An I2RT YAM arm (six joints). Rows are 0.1 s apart.
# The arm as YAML. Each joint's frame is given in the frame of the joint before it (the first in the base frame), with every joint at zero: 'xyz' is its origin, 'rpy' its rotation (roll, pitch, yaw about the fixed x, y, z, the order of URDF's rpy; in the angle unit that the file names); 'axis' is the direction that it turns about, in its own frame. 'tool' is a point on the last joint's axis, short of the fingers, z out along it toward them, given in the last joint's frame.
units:
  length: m
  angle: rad
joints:
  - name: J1
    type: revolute
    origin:
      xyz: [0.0, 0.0, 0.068]
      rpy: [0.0, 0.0, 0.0]
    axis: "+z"
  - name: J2
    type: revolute
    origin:
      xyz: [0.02, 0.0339, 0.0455]
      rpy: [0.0, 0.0, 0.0]
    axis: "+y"
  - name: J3
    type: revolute
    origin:
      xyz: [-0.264, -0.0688, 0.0]
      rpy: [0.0, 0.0, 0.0]
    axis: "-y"
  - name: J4
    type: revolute
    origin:
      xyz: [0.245, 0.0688, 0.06]
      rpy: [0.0, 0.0, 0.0]
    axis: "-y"
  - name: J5
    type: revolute
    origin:
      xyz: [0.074, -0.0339, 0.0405]
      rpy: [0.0, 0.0, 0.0]
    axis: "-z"
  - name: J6
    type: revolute
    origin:
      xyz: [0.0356, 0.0, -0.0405]
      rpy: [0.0, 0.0, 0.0]
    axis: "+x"
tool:
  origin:
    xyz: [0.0, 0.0, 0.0]
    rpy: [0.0, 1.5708, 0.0]
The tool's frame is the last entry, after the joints.
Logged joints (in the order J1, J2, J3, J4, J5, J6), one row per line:
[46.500, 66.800, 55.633, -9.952, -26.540, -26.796]
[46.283, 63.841, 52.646, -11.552, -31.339, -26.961]
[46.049, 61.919, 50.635, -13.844, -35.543, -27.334]
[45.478, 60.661, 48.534, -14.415, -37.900, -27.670]
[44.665, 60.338, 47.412, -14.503, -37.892, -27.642]
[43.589, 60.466, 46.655, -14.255, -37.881, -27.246]
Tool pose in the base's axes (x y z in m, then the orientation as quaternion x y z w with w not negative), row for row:
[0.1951, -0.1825, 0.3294, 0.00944, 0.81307, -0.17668, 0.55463]
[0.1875, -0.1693, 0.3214, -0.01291, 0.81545, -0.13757, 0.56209]
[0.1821, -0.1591, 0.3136, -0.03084, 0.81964, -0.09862, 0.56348]
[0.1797, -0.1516, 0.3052, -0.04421, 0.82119, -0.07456, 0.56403]
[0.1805, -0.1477, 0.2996, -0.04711, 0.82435, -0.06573, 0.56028]
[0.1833, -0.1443, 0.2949, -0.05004, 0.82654, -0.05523, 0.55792]
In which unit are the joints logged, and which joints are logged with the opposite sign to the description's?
The joints are logged in degrees. Opposite sign: J1.
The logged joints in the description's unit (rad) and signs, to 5 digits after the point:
[-0.81158, 1.16588, 0.97098, -0.17370, -0.46321, -0.46768]
[-0.80779, 1.11424, 0.91885, -0.20162, -0.54697, -0.47056]
[-0.80371, 1.08069, 0.88375, -0.24162, -0.62034, -0.47707]
[-0.79374, 1.05873, 0.84708, -0.25159, -0.66148, -0.48293]
[-0.77955, 1.05310, 0.82750, -0.25313, -0.66134, -0.48244]
[-0.76077, 1.05533, 0.81428, -0.24880, -0.66115, -0.47553]

